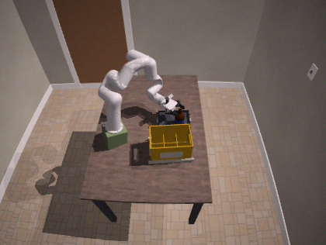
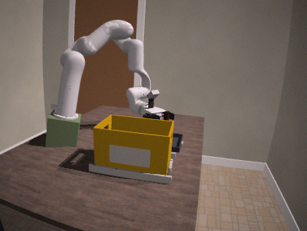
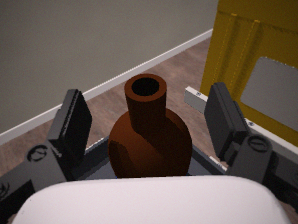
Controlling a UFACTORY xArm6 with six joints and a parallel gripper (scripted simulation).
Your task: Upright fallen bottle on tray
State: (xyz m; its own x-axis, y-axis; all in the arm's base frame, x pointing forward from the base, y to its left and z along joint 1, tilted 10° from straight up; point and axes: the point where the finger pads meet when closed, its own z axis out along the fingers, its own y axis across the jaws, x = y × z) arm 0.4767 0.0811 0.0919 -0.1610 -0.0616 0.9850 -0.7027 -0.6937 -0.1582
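The bottle is 6 cm below my hand. From my hand the other things lie so: yellow crate 24 cm to the right, 10 cm behind, 6 cm below; then tray 13 cm below, 4 cm behind, 3 cm to the left.
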